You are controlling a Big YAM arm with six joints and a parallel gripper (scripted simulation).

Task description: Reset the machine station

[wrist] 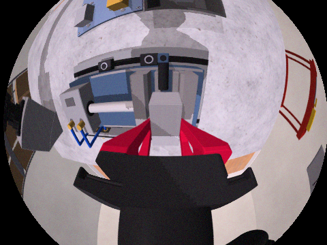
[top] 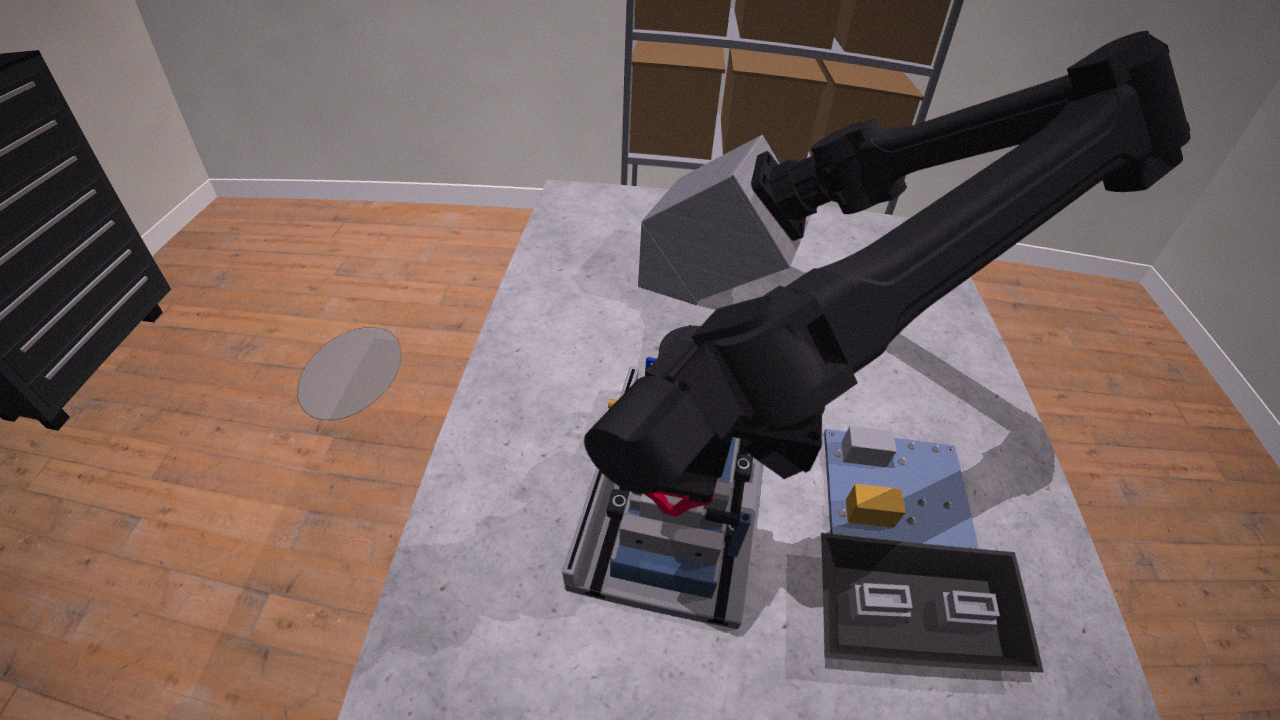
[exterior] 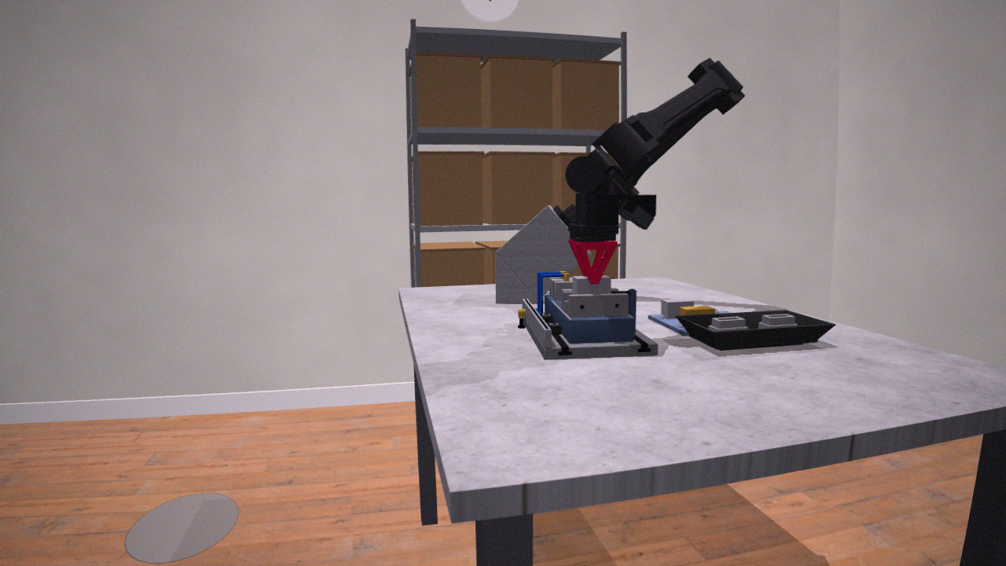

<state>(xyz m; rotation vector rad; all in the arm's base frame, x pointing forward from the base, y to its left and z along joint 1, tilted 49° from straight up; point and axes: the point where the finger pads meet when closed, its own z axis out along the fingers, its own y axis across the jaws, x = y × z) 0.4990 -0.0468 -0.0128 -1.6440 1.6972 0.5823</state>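
My hand is 1 cm past the work stop rod, 5 cm to the right of it and 3 cm above it. Also, from my hand: yellow brass blank: 10 cm behind, 23 cm to the left, 10 cm below; blue infeed plate: 15 cm behind, 27 cm to the left, 12 cm below.
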